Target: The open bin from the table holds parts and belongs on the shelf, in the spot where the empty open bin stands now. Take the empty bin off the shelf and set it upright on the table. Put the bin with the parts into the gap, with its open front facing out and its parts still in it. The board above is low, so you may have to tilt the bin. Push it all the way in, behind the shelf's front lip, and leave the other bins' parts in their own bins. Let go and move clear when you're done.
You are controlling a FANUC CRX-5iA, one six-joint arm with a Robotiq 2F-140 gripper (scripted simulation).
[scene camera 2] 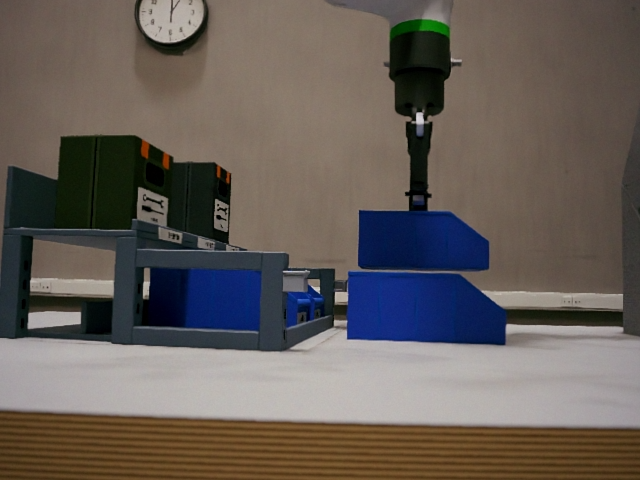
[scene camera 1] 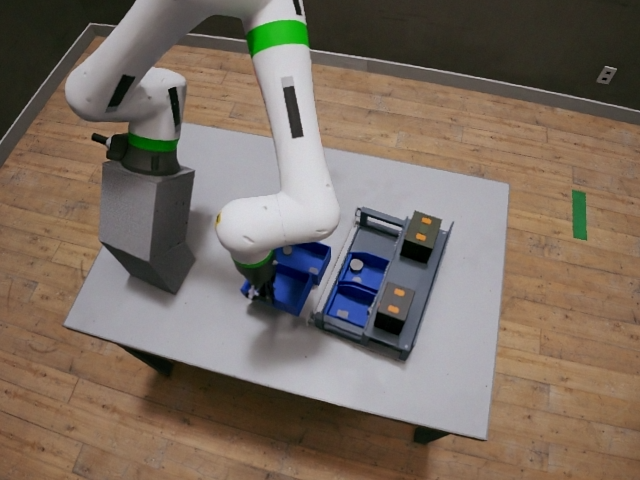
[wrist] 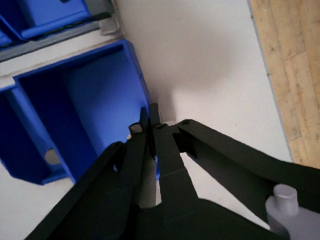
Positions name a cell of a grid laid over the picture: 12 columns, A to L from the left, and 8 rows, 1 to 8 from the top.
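Scene camera 2 shows a blue open bin (I5); scene camera 1 has the bin (F5) too, and the wrist view likewise takes in the bin (D4).
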